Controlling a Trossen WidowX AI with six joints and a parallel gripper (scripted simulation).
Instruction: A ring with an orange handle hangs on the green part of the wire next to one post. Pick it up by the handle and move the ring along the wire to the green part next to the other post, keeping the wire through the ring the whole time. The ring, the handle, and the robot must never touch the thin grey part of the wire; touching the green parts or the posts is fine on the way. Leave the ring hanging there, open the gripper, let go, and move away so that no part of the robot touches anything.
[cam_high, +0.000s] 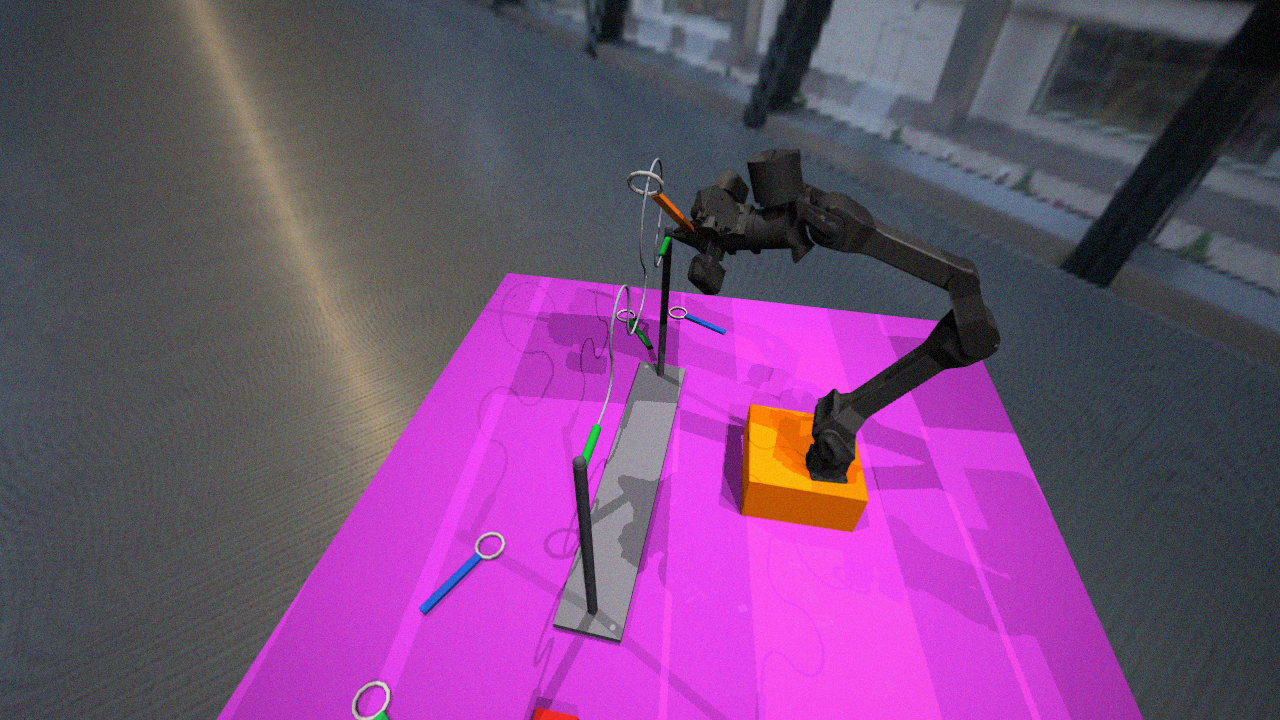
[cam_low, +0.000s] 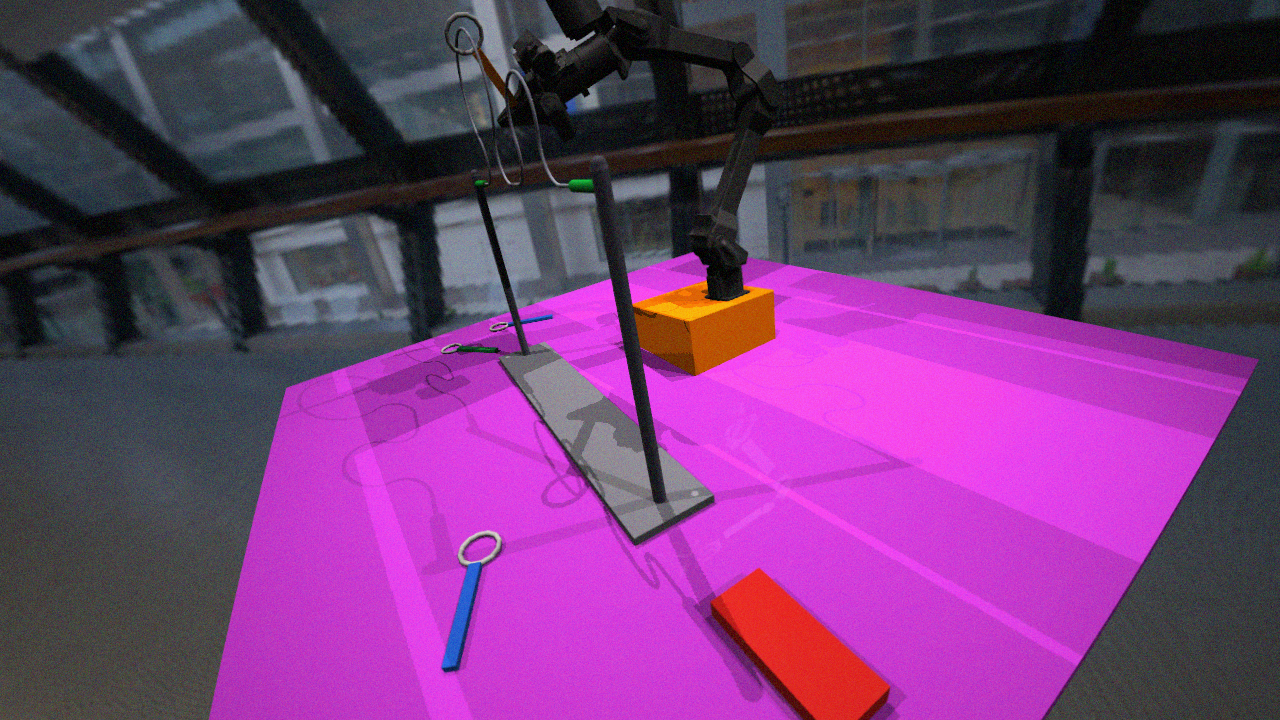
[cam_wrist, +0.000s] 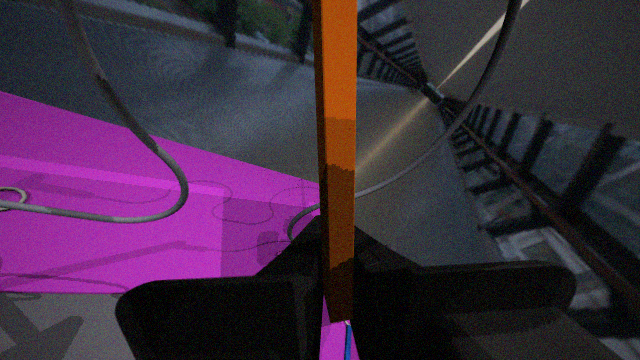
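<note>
Now: gripper tip 2 cm short of the ring with orange handle, 5 cm to the right of it and 8 cm below it. From my gripper tip the other things lie so: red block (12 cm ahead, 63 cm to the left, 45 cm below); then ring with blue handle (31 cm ahead, 35 cm to the left, 45 cm below).
</note>
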